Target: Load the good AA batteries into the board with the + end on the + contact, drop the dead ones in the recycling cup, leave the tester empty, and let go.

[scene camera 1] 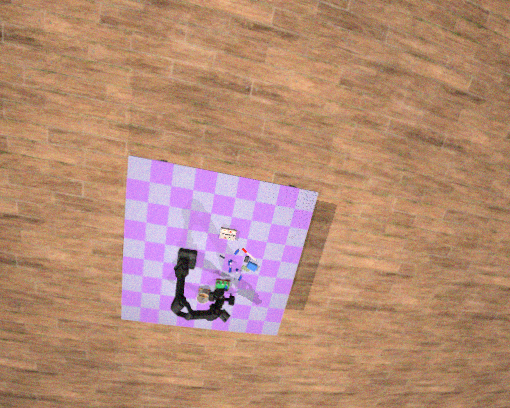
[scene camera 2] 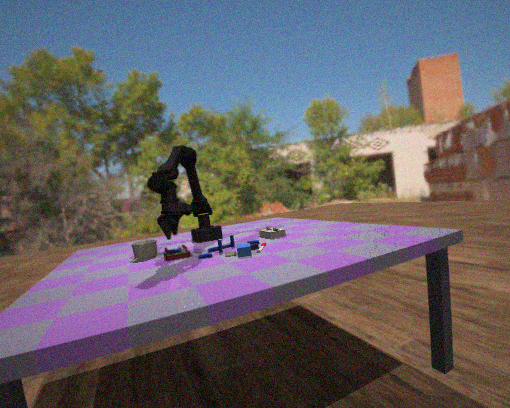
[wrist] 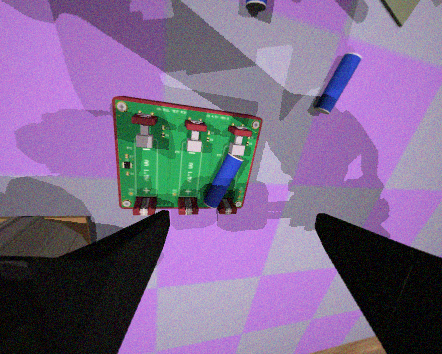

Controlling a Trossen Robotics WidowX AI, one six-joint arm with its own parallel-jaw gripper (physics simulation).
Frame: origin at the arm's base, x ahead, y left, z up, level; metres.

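Seen in the pictures: gripper, fingertip midpoint: [scene camera 1: 225,292] [scene camera 2: 172,237] [wrist: 242,218]; arm's base at its link origin: [scene camera 1: 184,260] [scene camera 2: 205,227].
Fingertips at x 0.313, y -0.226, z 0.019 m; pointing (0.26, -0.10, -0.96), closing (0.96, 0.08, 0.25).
Pixels of each thing's top centre, then the offset from my fingertips to it. "pt": a spot on its surface instead.
- green board at its top centre: [wrist: 193,172] [scene camera 2: 175,246] [scene camera 1: 222,287] 0.014 m left, 0.026 m back, 0.040 m down
- third battery at a spot on its surface: [wrist: 256,4] pt 0.125 m left, 0.016 m ahead, 0.067 m down
- grey cup at its top centre: [scene camera 2: 144,241] [scene camera 1: 202,298] 0.084 m right, 0.163 m back, 0.018 m down
- blue box at its top centre: [scene camera 2: 243,245] [scene camera 1: 252,267] 0.199 m left, 0.179 m ahead, 0.048 m down
- olive pad at its top centre: [scene camera 2: 230,253] 0.167 m left, 0.135 m ahead, 0.075 m down
- red-tipped item at its top centre: [scene camera 2: 261,245] [scene camera 1: 249,255] 0.287 m left, 0.147 m ahead, 0.070 m down
- cream box at its top centre: [scene camera 2: 271,226] [scene camera 1: 227,235] 0.443 m left, 0.029 m back, 0.035 m down
The green board [scene camera 1: 223,284] [scene camera 2: 177,256] [wrist: 170,172] lies on the table. A blue battery [wrist: 224,181] lies slanted over its right bay, one end by the upper contact and the other between the middle and right lower contacts. Another blue battery [wrist: 340,82] [scene camera 2: 205,256] lies on the table, and part of a third battery [wrist: 256,4] shows at the wrist view's top edge. Two blue batteries [scene camera 2: 232,241] [scene camera 2: 220,246] stand upright. The grey cup [scene camera 1: 202,294] [scene camera 2: 144,250] [wrist: 45,237] stands beside the board. My gripper [wrist: 242,218] is open and empty, above the table by the board's lower edge.
A blue box [scene camera 1: 252,266] [scene camera 2: 244,250] stands beyond the batteries, with an olive pad [wrist: 401,9] [scene camera 2: 230,254] beside it. A red-tipped item [scene camera 1: 244,250] [scene camera 2: 263,245] lies near them. A cream box [scene camera 1: 228,233] [scene camera 2: 272,233] stands farther off. I cannot tell which is the tester.
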